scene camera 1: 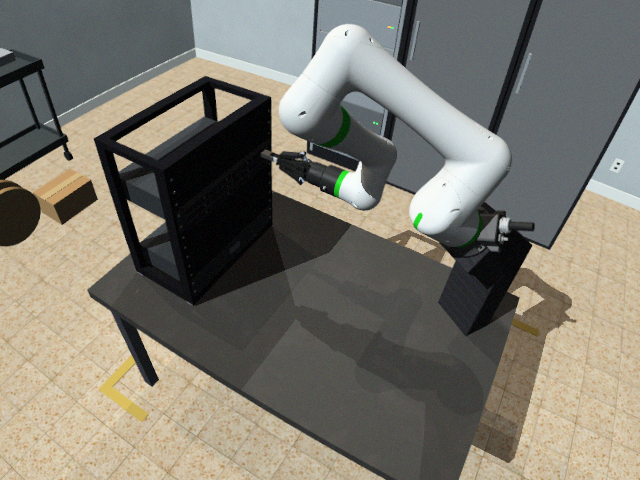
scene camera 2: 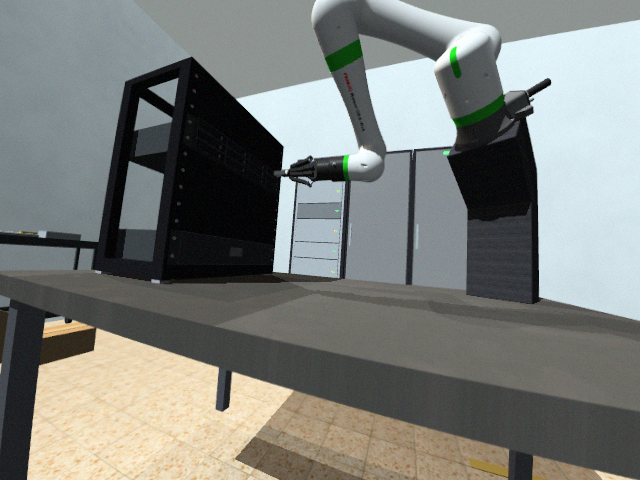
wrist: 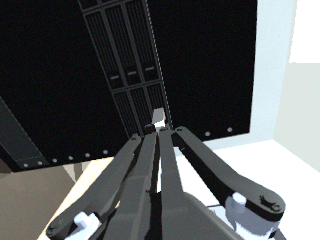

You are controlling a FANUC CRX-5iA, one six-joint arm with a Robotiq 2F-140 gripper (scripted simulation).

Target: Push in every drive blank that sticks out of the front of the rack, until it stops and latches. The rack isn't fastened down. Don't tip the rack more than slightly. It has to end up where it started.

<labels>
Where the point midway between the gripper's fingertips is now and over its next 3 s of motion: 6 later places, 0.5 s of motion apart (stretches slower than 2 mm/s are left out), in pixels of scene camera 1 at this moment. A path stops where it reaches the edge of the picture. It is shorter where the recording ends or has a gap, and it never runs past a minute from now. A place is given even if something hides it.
My gripper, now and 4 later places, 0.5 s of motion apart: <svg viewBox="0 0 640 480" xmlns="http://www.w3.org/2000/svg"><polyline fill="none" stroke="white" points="263,153 262,152 261,152 273,157 280,159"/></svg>
</labels>
